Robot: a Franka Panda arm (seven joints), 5 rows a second.
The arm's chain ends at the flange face. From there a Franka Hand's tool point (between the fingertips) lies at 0.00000 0.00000 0.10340 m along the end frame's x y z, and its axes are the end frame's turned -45 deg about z.
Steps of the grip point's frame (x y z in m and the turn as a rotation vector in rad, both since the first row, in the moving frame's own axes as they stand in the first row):
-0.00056, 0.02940, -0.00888, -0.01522, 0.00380, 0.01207
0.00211, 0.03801, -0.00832, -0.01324, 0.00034, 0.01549
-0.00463, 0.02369, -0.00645, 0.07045, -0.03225, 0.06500
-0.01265, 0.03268, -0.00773, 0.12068, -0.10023, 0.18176
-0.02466, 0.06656, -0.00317, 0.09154, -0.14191, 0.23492
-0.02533, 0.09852, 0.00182, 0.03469, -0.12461, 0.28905
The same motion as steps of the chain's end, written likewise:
0.01901, 0.02034, -0.00887, -0.00808, 0.01345, 0.01207
0.02738, 0.02443, -0.00831, -0.00912, 0.00960, 0.01549
0.02088, 0.02306, -0.00614, 0.02701, -0.07262, 0.06500
0.03003, 0.03499, -0.00646, 0.01446, -0.15621, 0.18176
0.04689, 0.06286, -0.00171, -0.03562, -0.16507, 0.23492
0.06415, 0.08278, 0.00268, -0.06358, -0.11264, 0.28905

